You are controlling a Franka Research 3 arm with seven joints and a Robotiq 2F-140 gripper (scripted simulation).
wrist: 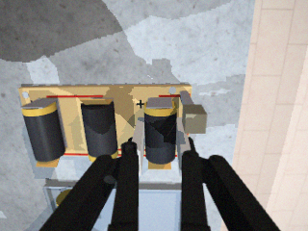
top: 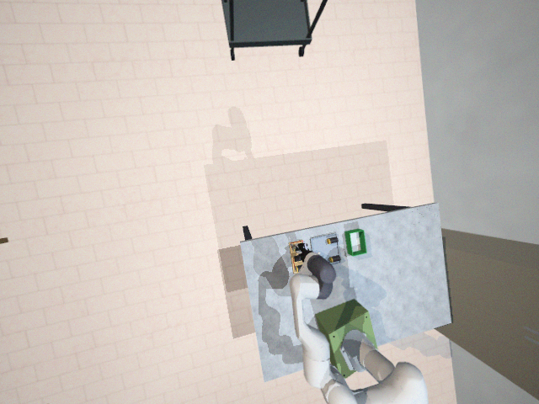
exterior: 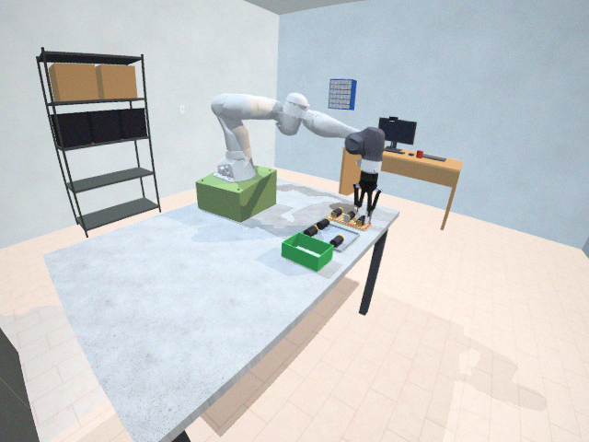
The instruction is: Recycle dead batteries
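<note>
My hand is 3 cm to the right of the post, 3 cm short of it and 1 cm above it. The rest, counted from my hand: grey tray: 18 cm to the right, 9 cm behind, 5 cm below; green recycling box: 38 cm to the right, 9 cm behind, 4 cm below.
</note>
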